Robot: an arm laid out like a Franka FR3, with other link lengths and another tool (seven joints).
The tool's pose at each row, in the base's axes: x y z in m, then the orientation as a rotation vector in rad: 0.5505 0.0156 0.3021 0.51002 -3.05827 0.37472; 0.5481 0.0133 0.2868 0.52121 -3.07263 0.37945; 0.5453 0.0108 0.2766 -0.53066 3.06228 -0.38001; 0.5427 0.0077 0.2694 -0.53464 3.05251 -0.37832; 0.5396 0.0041 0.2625 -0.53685 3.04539 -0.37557; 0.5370 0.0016 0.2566 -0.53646 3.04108 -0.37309; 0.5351 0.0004 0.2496 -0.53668 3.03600 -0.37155
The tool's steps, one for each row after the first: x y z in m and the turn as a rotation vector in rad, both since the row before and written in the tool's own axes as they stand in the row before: 0.0021 0.0022 0.0154 0.00459 -0.01648 -0.00349; 0.0030 0.0010 0.0104 0.00325 -0.01298 -0.00548; 0.0033 -0.0002 0.0076 0.00122 -0.00938 -0.00245; 0.0040 -0.0006 0.0073 -0.00001 -0.00724 -0.00132; 0.0032 0.0000 0.0061 -0.00044 -0.00472 0.00034; 0.0021 0.0012 0.0069 0.00029 -0.00519 -0.00008
